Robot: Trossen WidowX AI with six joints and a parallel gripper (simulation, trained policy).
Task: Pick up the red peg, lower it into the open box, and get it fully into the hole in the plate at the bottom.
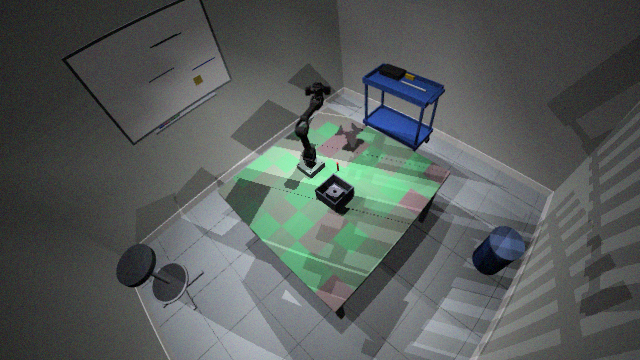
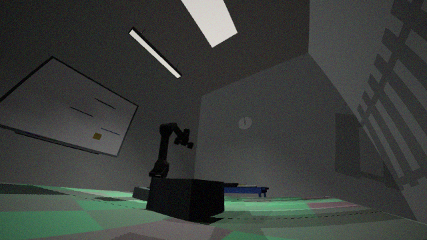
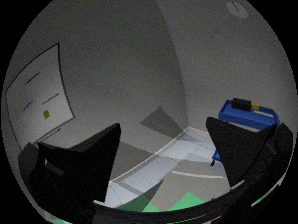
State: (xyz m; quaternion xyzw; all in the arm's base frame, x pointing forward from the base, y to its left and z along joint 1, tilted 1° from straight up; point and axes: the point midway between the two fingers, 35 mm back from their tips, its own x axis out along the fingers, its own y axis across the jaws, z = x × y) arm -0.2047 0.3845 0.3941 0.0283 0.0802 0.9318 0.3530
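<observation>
The red peg is 400 mm ahead of my gripper tip, 290 mm to the right of it and 420 mm below it. The rest, counted from my gripper tip: dark box 530 mm ahead, 500 mm to the right, 430 mm below; pale plate 530 mm ahead, 500 mm to the right, 410 mm below.
</observation>
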